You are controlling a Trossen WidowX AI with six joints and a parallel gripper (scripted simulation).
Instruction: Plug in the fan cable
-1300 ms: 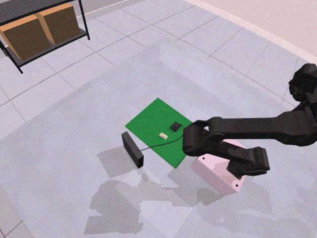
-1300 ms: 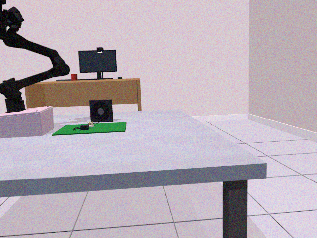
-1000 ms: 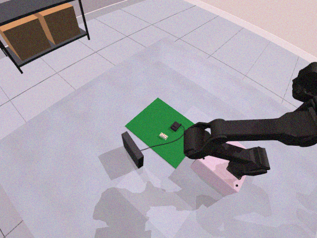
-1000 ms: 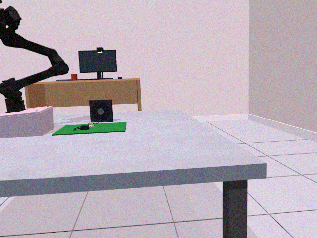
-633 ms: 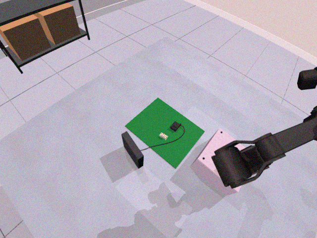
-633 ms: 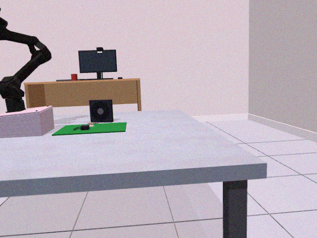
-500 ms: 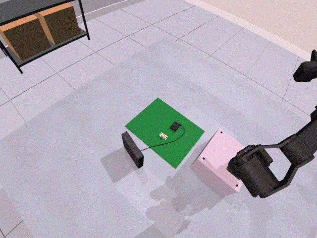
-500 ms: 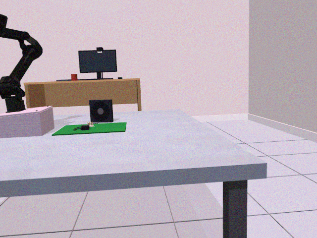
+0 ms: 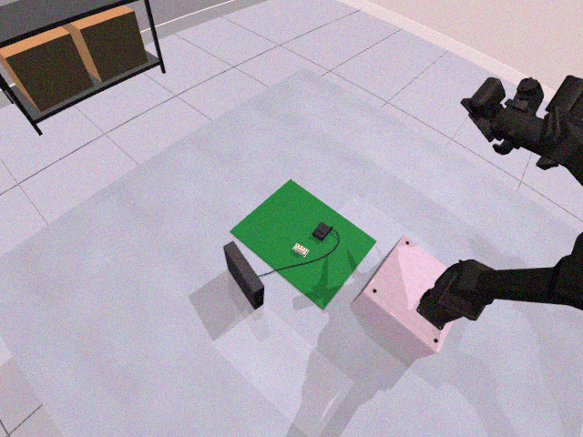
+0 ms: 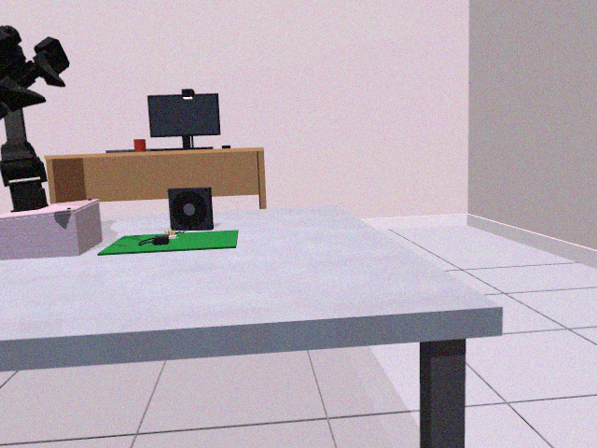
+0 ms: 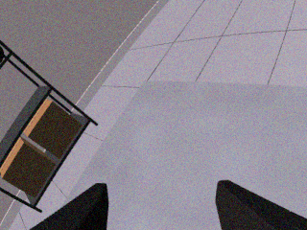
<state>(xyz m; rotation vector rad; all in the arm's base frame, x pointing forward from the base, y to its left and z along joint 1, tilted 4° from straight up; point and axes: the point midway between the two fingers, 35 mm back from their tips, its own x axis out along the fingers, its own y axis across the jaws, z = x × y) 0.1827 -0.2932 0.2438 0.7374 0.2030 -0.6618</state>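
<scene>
Now: gripper tip 320 mm above the black plug, 280 mm to the right of it and 110 mm short of it. From my gripper tip the other things lie so: black fan 510 mm to the left, 270 mm below, 160 mm ahead; green board 340 mm below, 320 mm to the left, 140 mm ahead.
</scene>
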